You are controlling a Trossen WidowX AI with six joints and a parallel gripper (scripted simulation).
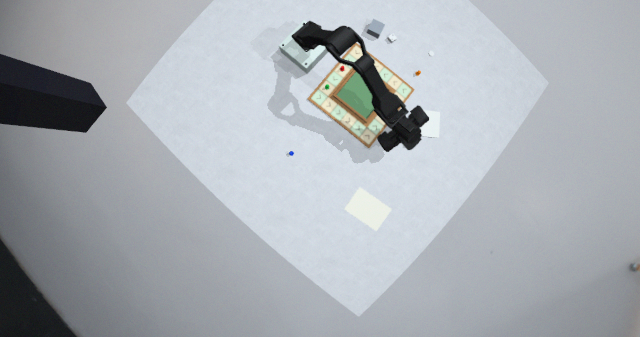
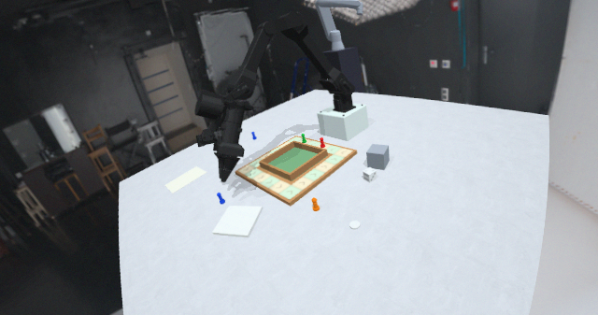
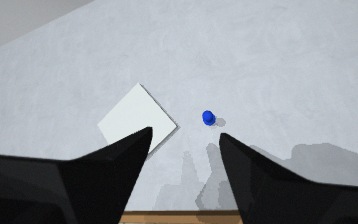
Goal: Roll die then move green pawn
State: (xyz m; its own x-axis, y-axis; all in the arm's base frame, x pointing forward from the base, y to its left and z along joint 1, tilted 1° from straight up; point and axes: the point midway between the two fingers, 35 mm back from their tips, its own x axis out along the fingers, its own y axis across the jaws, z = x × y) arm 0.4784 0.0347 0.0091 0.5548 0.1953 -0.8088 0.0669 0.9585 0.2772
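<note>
Right now the orange pawn is 21 cm to the left of my gripper tip, 15 cm behind it and 6 cm below it. Also, from my gripper tip: red pawn (35 cm behind, 4 cm below, 1 cm to the right); then green pawn (33 cm behind, 10 cm to the right, 4 cm below); then green tray (23 cm behind, 7 cm below, 1 cm to the right).
</note>
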